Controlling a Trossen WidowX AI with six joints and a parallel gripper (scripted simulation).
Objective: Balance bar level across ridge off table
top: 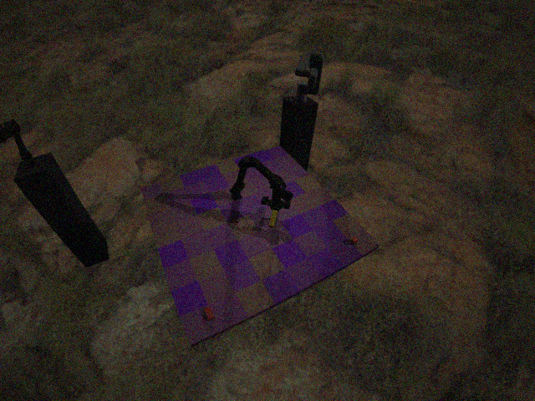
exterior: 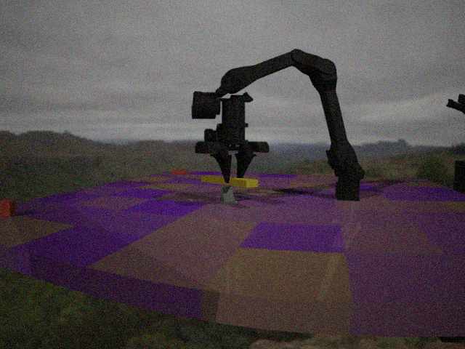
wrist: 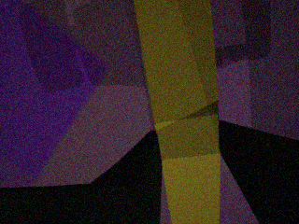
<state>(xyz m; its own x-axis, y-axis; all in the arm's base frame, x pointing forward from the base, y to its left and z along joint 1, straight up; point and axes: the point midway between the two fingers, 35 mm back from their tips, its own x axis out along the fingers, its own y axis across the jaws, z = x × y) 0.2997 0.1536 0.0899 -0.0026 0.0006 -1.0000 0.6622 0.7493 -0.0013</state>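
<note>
The yellow bar is 20 mm to the right of my gripper tip and 20 mm ahead of it.
</note>
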